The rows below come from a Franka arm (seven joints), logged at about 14 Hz.
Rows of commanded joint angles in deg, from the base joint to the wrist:
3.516 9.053 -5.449 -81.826 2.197 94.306 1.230
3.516 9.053 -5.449 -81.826 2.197 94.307 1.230
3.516 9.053 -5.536 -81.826 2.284 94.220 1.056
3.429 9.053 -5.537 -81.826 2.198 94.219 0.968
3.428 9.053 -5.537 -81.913 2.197 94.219 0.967
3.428 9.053 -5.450 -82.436 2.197 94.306 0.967
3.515 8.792 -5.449 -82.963 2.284 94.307 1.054
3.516 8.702 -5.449 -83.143 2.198 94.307 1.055
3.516 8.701 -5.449 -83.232 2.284 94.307 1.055
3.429 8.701 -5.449 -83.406 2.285 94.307 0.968
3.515 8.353 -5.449 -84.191 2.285 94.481 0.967
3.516 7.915 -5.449 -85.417 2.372 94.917 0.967
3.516 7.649 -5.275 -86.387 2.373 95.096 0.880
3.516 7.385 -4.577 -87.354 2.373 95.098 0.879
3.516 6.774 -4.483 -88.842 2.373 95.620 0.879
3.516 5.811 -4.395 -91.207 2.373 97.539 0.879
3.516 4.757 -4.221 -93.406 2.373 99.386 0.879
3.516 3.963 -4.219 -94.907 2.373 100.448 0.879
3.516 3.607 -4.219 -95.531 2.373 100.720 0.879
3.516 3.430 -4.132 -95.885 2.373 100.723 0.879
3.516 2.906 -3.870 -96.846 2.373 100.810 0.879
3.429 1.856 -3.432 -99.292 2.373 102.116 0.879
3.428 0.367 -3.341 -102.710 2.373 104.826 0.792
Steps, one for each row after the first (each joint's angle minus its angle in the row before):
0.000 0.000 0.000 0.000 0.000 0.001 0.000
0.000 0.000 -0.087 0.000 0.087 -0.087 -0.174
-0.087 0.000 -0.001 0.000 -0.086 -0.001 -0.088
-0.001 0.000 0.000 -0.087 -0.001 0.000 -0.001
0.000 0.000 0.087 -0.523 0.000 0.087 0.000
0.087 -0.261 0.001 -0.527 0.087 0.001 0.087
0.001 -0.090 0.000 -0.180 -0.086 0.000 0.001
0.000 -0.001 0.000 -0.089 0.086 0.000 0.000
-0.087 0.000 0.000 -0.174 0.001 0.000 -0.087
0.086 -0.348 0.000 -0.785 0.000 0.174 -0.001
0.001 -0.438 0.000 -1.226 0.087 0.436 0.000
0.000 -0.266 0.174 -0.970 0.001 0.179 -0.087
0.000 -0.264 0.698 -0.967 0.000 0.002 -0.001
0.000 -0.611 0.094 -1.488 0.000 0.522 0.000
0.000 -0.963 0.088 -2.365 0.000 1.919 0.000
0.000 -1.054 0.174 -2.199 0.000 1.847 0.000
0.000 -0.794 0.002 -1.501 0.000 1.062 0.000
0.000 -0.356 0.000 -0.624 0.000 0.272 0.000
0.000 -0.177 0.087 -0.354 0.000 0.003 0.000
0.000 -0.524 0.262 -0.961 0.000 0.087 0.000
-0.087 -1.050 0.438 -2.446 0.000 1.306 0.000
-0.001 -1.489 0.091 -3.418 0.000 2.710 -0.087

